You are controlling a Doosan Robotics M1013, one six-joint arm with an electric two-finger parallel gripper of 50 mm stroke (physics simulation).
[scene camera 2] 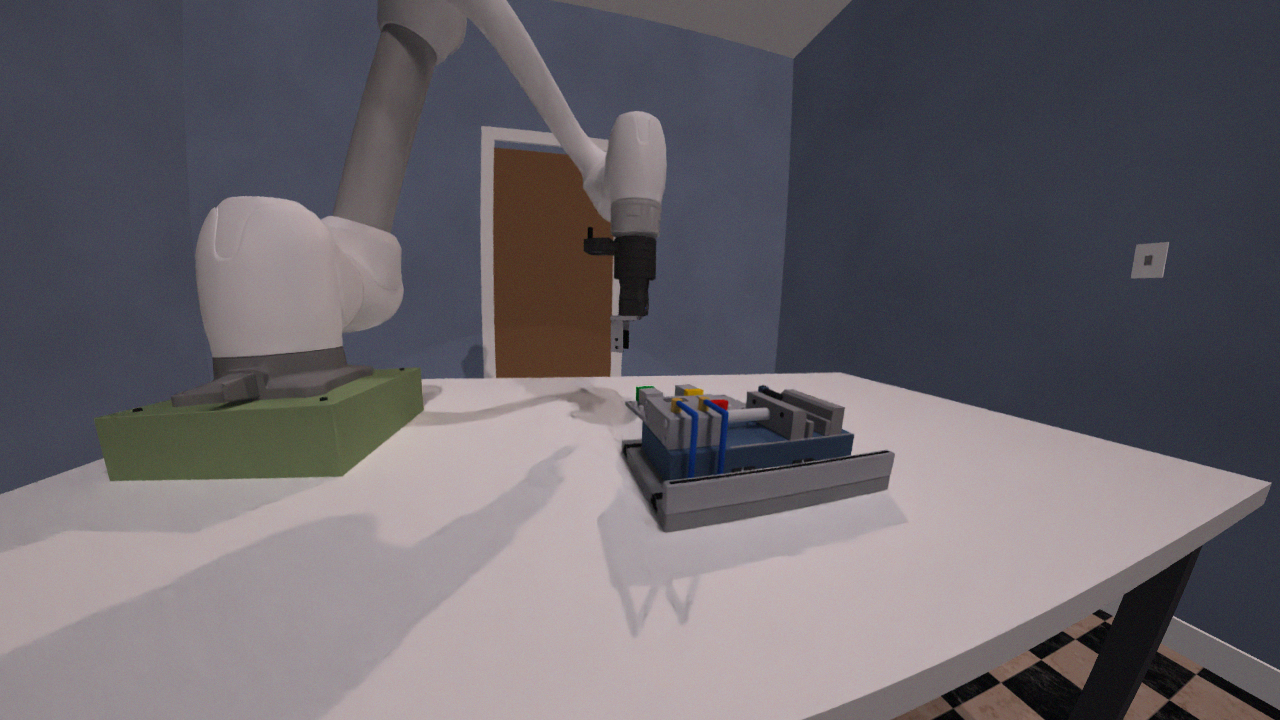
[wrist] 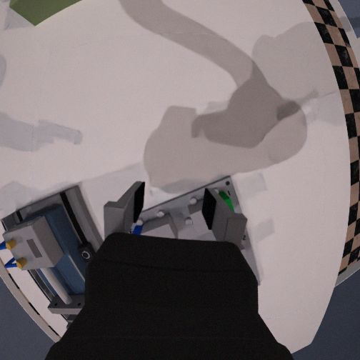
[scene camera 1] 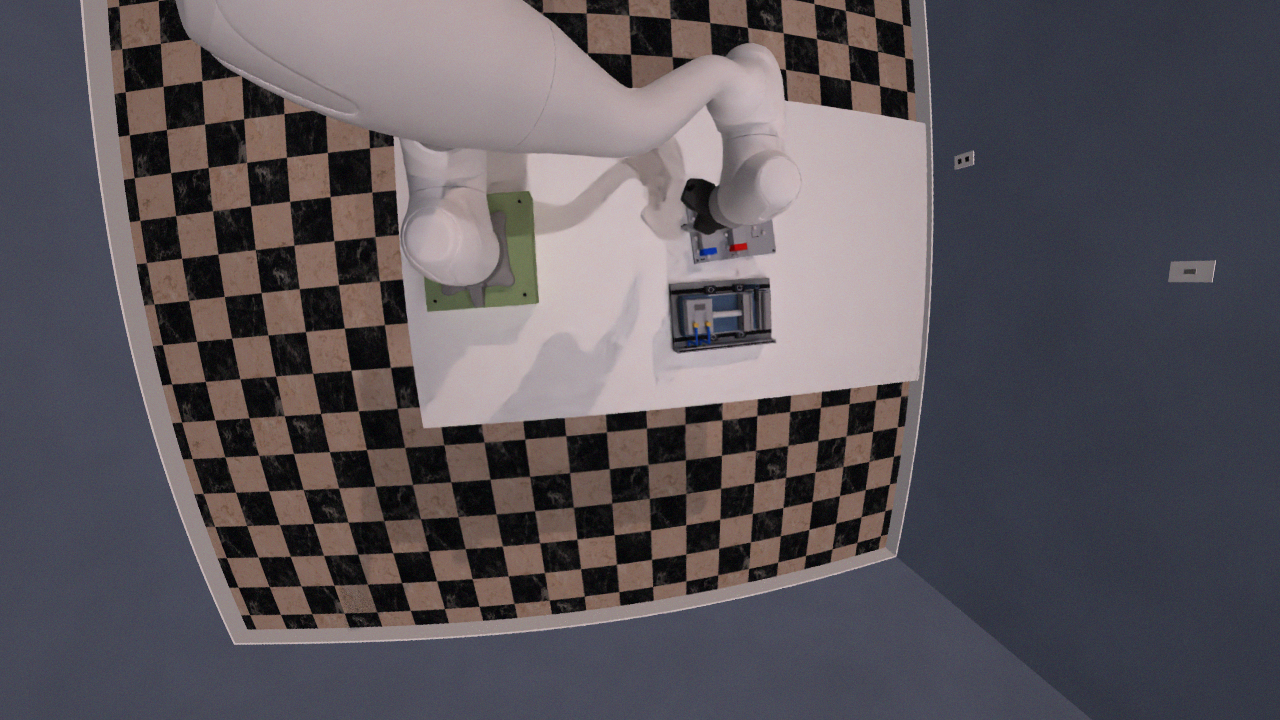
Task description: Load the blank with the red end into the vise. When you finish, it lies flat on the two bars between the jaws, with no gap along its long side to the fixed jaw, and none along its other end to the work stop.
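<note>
The red end (scene camera 1: 738, 247) (scene camera 2: 718, 404) of its blank shows on the grey holder plate (scene camera 1: 762, 243) (wrist: 175, 212); in the wrist view the red end does not show. The blank's body is largely hidden. The vise (scene camera 1: 699, 313) (scene camera 2: 765, 454) (wrist: 70, 270) stands beside the plate, with a rod and open space between its blocks. I cannot make out its two bars or the work stop clearly. My gripper (scene camera 2: 622, 340) (wrist: 173, 197) is open and empty, pointing down high above the plate. In the scene camera 1 view its fingers are hidden by the wrist.
Other blanks on the plate show a blue end (scene camera 1: 708, 251) (wrist: 136, 229), a green end (scene camera 2: 645, 394) (wrist: 227, 200) and a yellow end (scene camera 2: 693, 392). Blue hoses (scene camera 2: 723, 438) rise at the vise. The green robot base (scene camera 1: 526, 250) (scene camera 2: 223, 447) stands at the table's left.
</note>
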